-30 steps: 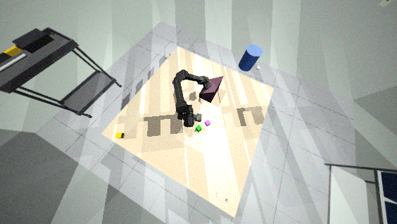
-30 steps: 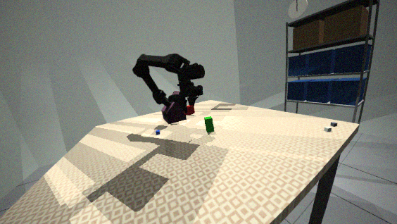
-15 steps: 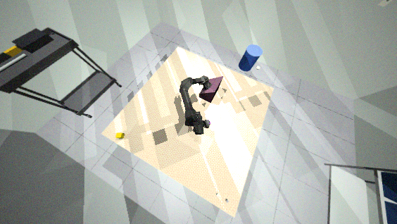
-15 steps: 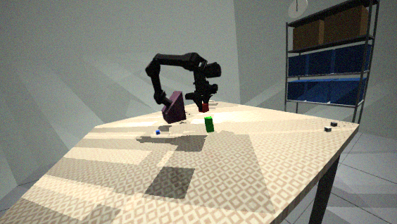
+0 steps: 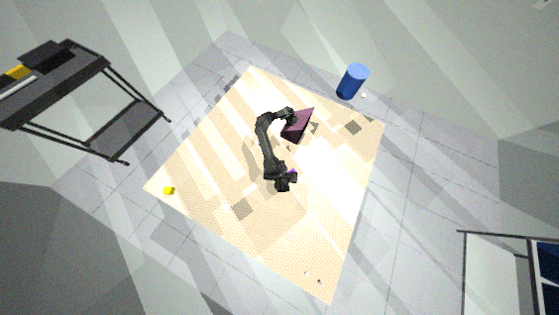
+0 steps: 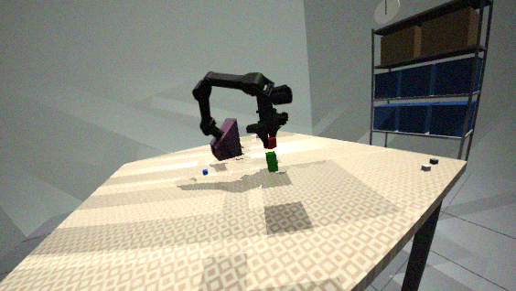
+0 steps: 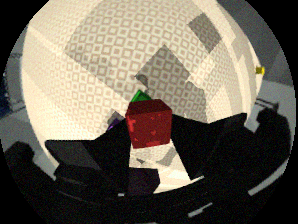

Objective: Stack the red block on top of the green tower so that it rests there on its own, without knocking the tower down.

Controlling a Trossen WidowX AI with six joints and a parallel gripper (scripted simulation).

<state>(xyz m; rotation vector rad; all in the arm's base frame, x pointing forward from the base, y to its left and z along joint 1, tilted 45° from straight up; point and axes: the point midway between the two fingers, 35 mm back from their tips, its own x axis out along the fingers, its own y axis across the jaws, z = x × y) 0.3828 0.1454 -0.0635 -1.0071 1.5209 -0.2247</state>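
Right now the purple block is 100 mm behind my gripper tip, 40 mm to the left of it and 90 mm below it. The rest, counted from my gripper tip: yellow block: 440 mm ahead, 540 mm to the right, 90 mm below; small blue ball: 160 mm behind, 270 mm to the right, 100 mm below; red block: 10 mm above.
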